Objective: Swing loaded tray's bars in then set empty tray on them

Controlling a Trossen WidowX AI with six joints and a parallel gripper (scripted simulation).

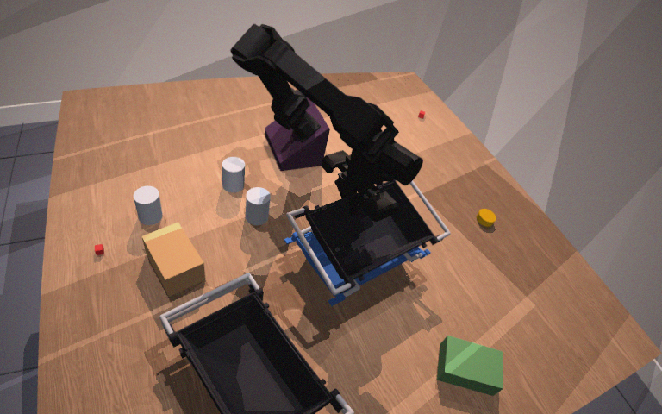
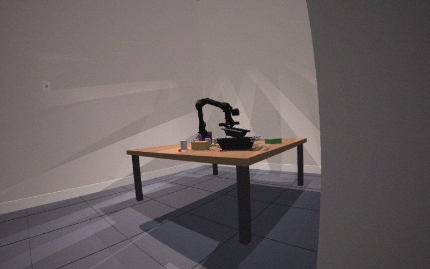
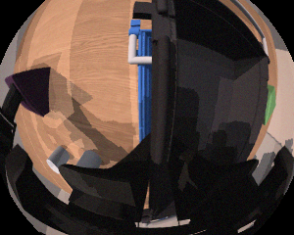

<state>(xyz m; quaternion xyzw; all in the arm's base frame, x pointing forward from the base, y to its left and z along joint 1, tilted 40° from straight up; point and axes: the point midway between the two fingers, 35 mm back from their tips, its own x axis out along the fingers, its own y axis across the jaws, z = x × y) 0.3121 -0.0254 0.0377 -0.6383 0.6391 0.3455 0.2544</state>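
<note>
The black tray is 70 mm ahead of my gripper tip, 20 mm above it and 10 mm to the left of it. Round my gripper tip: yellow disc 420 mm to the left, 90 mm below, 70 mm ahead; then tan box 370 mm to the right, 70 mm below, 60 mm behind; then green block 380 mm ahead, 80 mm to the left, 80 mm below.
</note>
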